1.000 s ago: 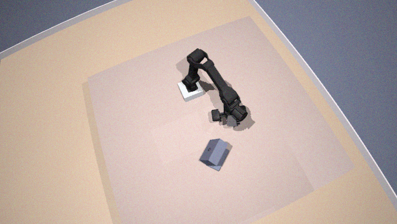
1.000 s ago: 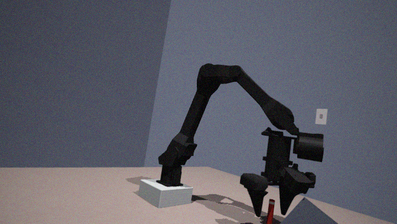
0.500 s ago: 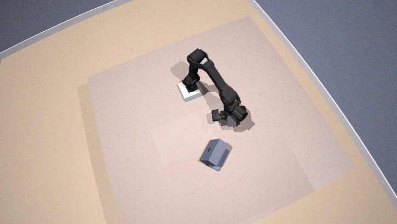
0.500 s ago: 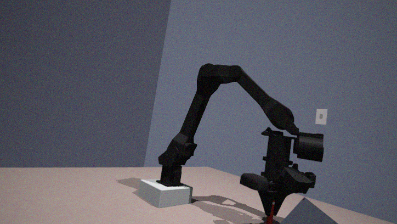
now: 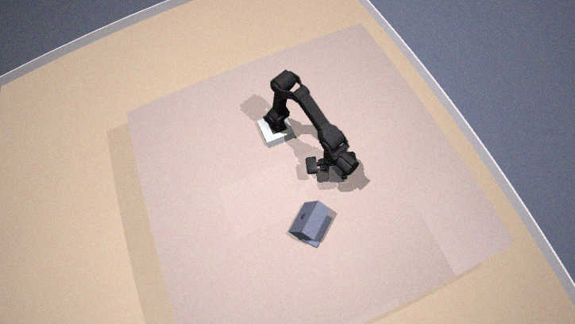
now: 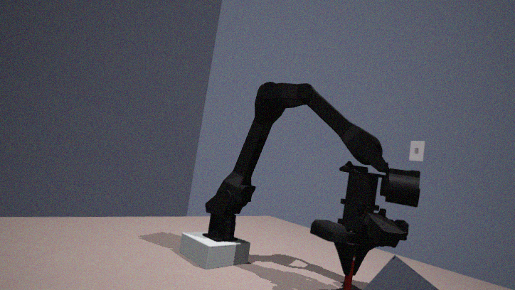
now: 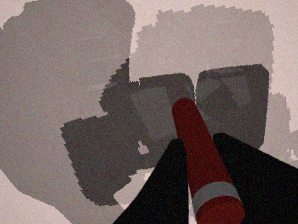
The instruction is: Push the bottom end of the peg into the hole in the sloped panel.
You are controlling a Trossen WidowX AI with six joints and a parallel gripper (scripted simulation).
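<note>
The sloped panel lies 160 mm to the right of my gripper tip, 150 mm ahead of it and 30 mm above it. From my gripper tip the other things lie so: red round peg (20 mm above).
</note>
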